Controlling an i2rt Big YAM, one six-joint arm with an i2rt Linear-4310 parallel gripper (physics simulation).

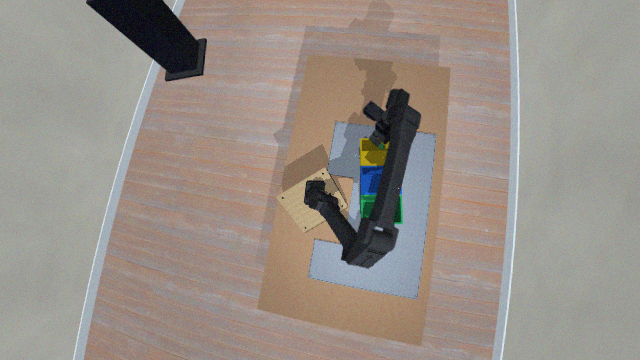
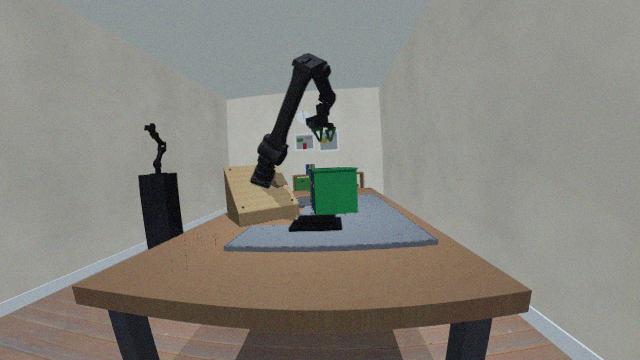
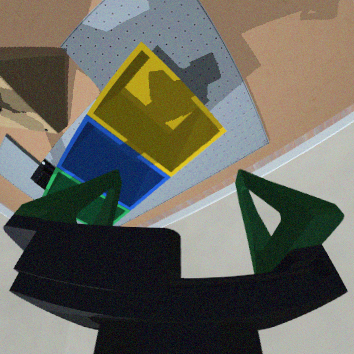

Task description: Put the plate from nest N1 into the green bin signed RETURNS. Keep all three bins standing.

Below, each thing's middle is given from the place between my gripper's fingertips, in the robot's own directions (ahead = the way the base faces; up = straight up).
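Labels:
My gripper is 10 mm past the yellow bin (image 3: 144, 104) and 20 mm to the left of it, and 230 mm above it. Counting from my hand, I find the green bin (image 2: 334, 189) 280 mm to the right of it, 30 mm behind it and 230 mm below it. The blue bin (image 3: 93, 150) is 150 mm to the right of my hand and 20 mm behind it, and it too sits 230 mm below.

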